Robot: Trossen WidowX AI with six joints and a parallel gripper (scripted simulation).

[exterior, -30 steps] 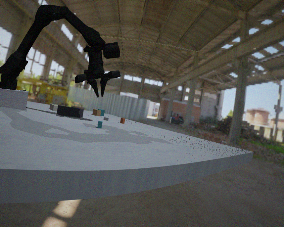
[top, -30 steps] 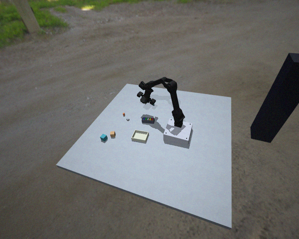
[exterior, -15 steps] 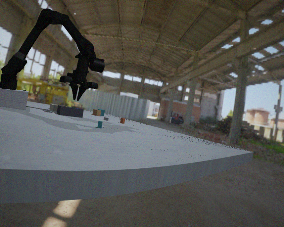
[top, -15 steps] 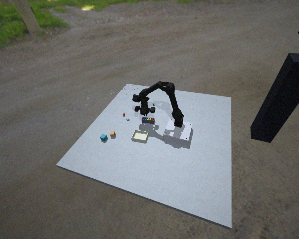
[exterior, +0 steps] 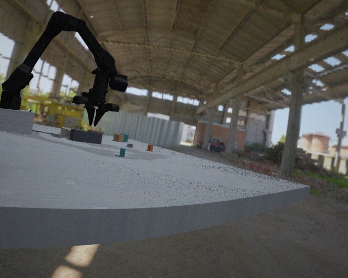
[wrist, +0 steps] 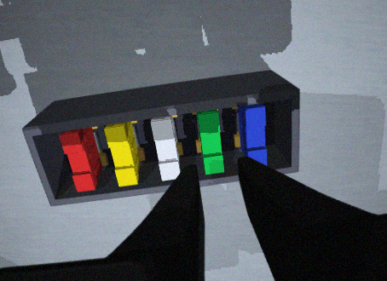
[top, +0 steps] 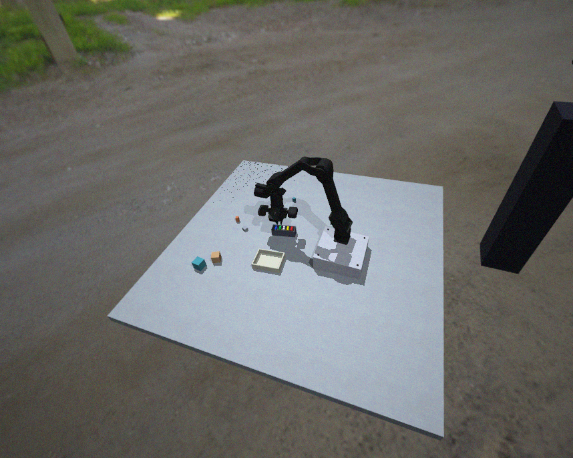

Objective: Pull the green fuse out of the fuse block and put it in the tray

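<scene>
The green fuse is 4 cm below my gripper tip. The rest, counted from my gripper tip: teal cube (27 cm ahead, 33 cm to the left, 4 cm below); cream tray (3 cm behind, 20 cm to the left, 6 cm below); orange cube (22 cm ahead, 27 cm to the left, 4 cm below).
</scene>
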